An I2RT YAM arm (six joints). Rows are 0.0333 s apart.
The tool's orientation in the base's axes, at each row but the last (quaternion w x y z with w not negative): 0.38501 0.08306 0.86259 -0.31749; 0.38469 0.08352 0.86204 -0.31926; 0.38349 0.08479 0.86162 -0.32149; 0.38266 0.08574 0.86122 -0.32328; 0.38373 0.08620 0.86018 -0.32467; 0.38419 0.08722 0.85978 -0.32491; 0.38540 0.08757 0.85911 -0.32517; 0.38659 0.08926 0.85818 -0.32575; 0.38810 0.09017 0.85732 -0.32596; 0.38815 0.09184 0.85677 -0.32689; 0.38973 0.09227 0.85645 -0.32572
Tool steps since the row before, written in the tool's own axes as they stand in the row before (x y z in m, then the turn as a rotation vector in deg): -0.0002 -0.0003 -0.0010 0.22 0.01 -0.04; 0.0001 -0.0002 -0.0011 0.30 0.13 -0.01; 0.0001 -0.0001 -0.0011 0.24 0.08 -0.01; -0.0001 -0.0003 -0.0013 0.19 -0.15 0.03; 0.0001 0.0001 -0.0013 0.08 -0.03 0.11; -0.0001 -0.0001 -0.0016 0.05 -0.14 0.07; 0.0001 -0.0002 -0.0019 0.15 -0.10 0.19; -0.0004 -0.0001 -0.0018 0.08 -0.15 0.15; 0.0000 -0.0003 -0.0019 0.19 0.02 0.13; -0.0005 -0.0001 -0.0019 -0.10 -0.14 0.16; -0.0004 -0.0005 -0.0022 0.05 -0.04 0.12
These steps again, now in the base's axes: -0.0006 0.0004 0.0008 -0.17 0.01 -0.14; -0.0008 0.0005 0.0006 -0.16 0.08 -0.27; -0.0008 0.0006 0.0005 -0.14 0.04 -0.21; -0.0008 0.0006 0.0009 -0.17 -0.15 -0.08; -0.0008 0.0009 0.0005 0.00 -0.10 -0.10; -0.0009 0.0009 0.0009 -0.05 -0.16 0.00; -0.0013 0.0010 0.0010 -0.03 -0.21 -0.15; -0.0009 0.0011 0.0012 -0.02 -0.22 -0.06; -0.0013 0.0010 0.0011 -0.04 -0.09 -0.21; -0.0008 0.0012 0.0013 0.11 -0.20 0.06; -0.0013 0.0010 0.0016 0.02 -0.11 -0.08
